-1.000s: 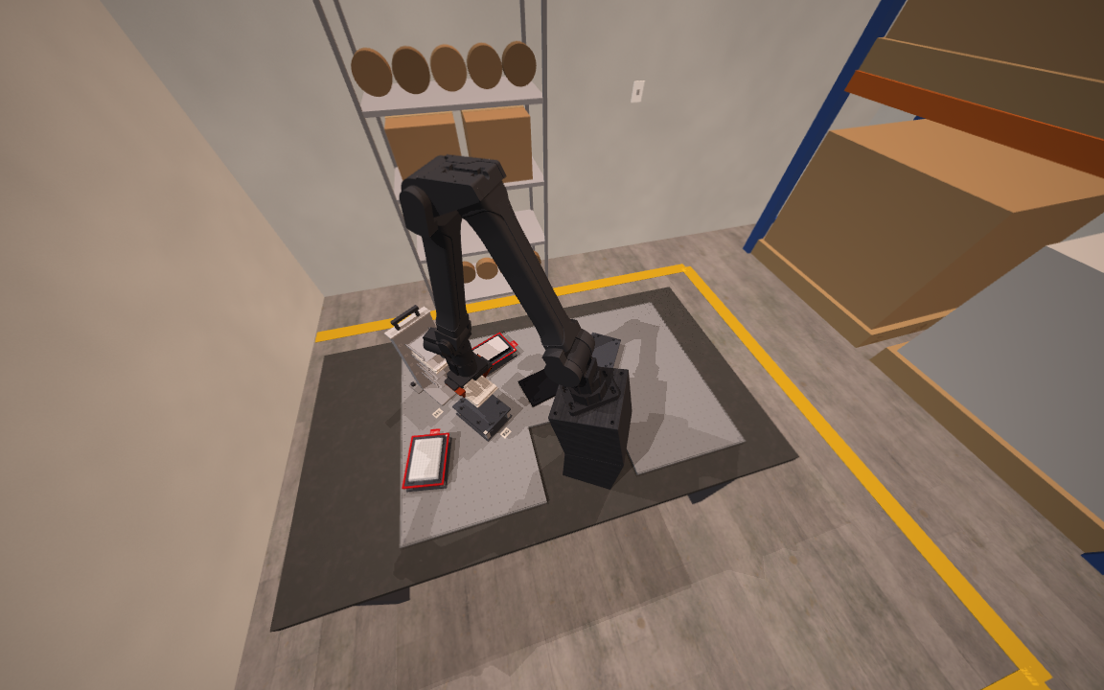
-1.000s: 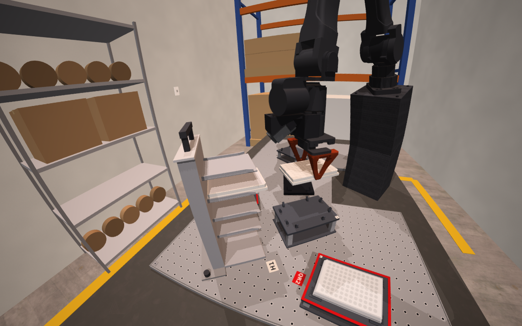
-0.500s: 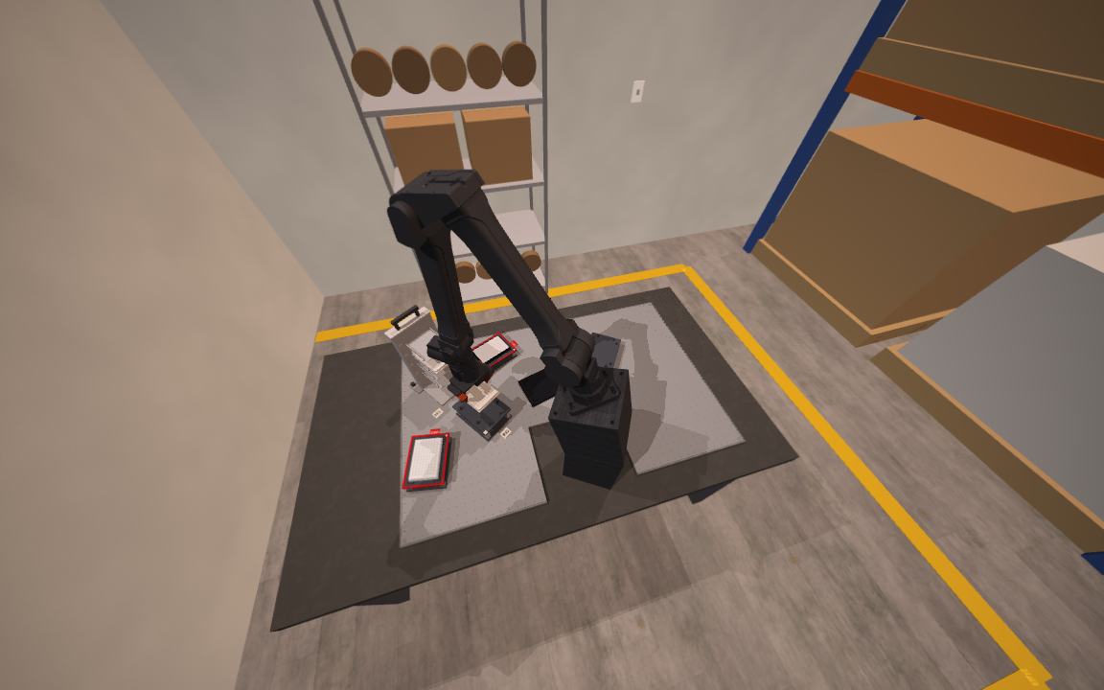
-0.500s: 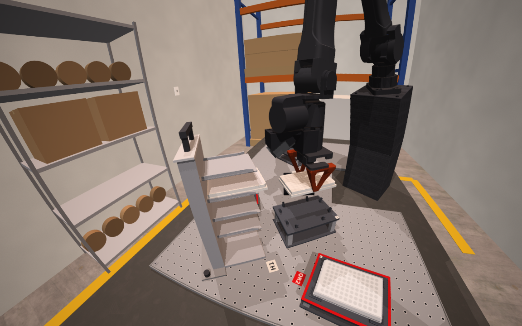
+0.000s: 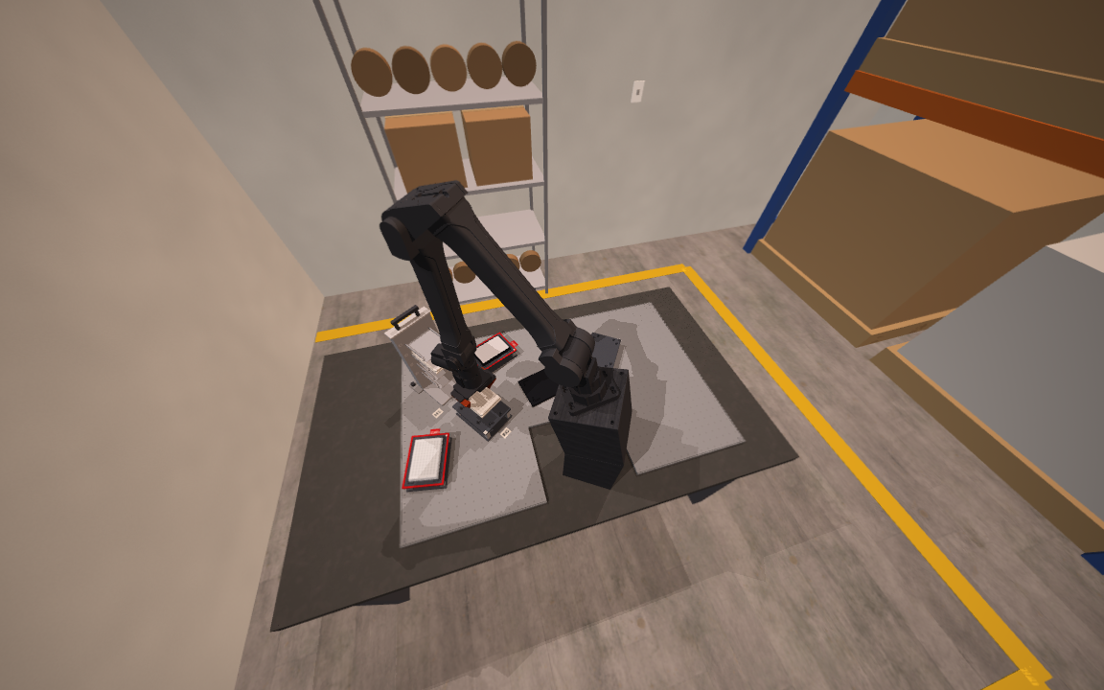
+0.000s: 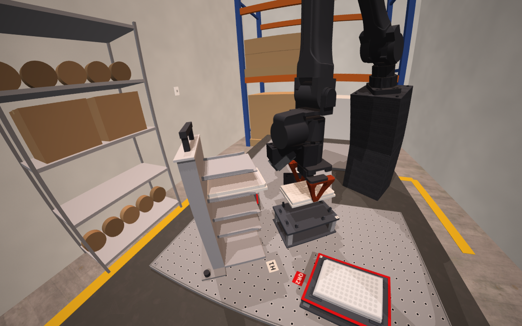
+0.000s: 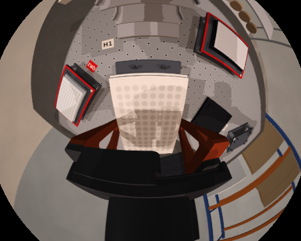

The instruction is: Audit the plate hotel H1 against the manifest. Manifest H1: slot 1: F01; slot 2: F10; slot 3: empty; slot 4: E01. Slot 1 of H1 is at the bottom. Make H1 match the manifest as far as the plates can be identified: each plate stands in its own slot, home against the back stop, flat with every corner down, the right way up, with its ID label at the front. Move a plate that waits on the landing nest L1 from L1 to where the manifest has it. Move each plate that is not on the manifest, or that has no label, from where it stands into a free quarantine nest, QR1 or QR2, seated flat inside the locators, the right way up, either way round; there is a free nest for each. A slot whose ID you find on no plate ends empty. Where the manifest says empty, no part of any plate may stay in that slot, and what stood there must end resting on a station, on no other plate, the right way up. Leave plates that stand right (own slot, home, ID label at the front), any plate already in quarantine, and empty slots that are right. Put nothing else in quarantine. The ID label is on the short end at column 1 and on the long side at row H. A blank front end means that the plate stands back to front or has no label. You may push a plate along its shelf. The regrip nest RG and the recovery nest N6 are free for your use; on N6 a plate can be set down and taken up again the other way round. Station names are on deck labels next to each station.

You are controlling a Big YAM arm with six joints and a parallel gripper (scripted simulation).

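The dark regrip nest lies 8 cm below my hand. Round my hand: H1 deck label: 5 cm ahead, 16 cm to the left, 14 cm below; quarantine nest QR2: 12 cm behind, 19 cm to the left, 10 cm below; plate hotel H1: 22 cm ahead, 16 cm to the left, 1 cm above.
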